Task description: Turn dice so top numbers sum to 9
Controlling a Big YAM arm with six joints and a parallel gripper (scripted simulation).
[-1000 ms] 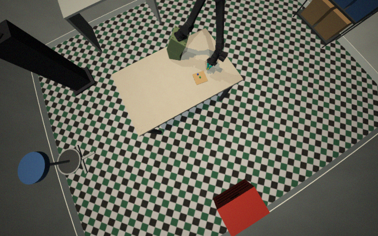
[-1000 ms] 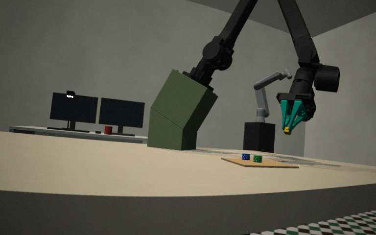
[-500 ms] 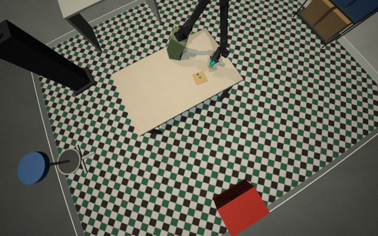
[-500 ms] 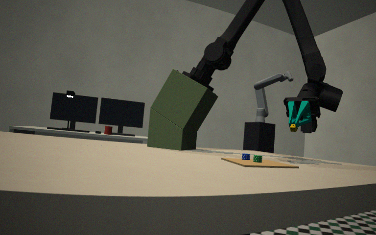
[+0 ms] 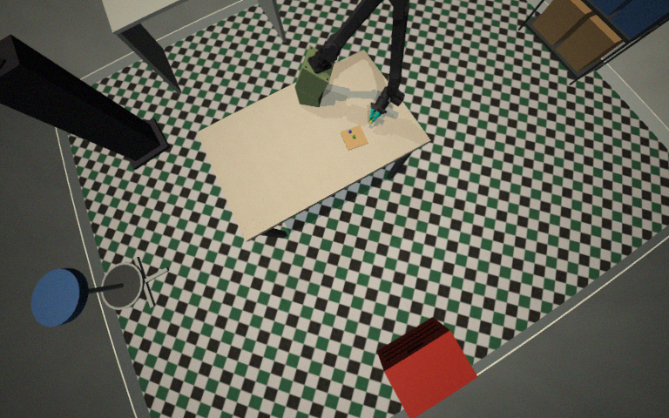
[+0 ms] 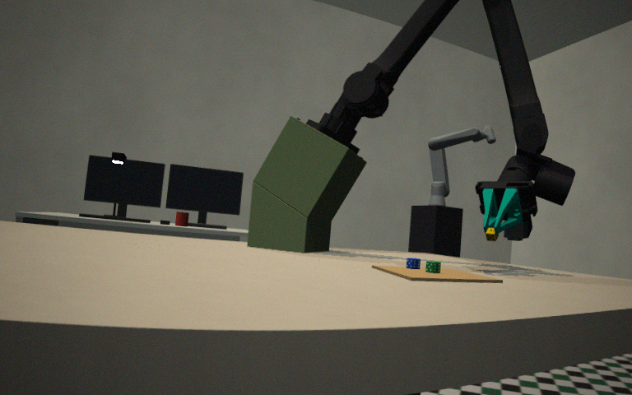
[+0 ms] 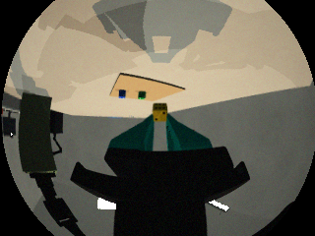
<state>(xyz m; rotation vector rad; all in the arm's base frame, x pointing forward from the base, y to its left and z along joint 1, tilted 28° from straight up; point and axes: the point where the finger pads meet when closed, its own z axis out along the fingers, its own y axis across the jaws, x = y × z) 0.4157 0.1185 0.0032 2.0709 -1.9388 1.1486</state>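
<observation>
Now: the green die 120 mm to the right of my hand and 70 mm below it. Round my hand: blue die: 120 mm to the right, 70 mm below, 50 mm behind; then yellow die: 10 mm below; then mat: 120 mm to the right, 80 mm below.
</observation>
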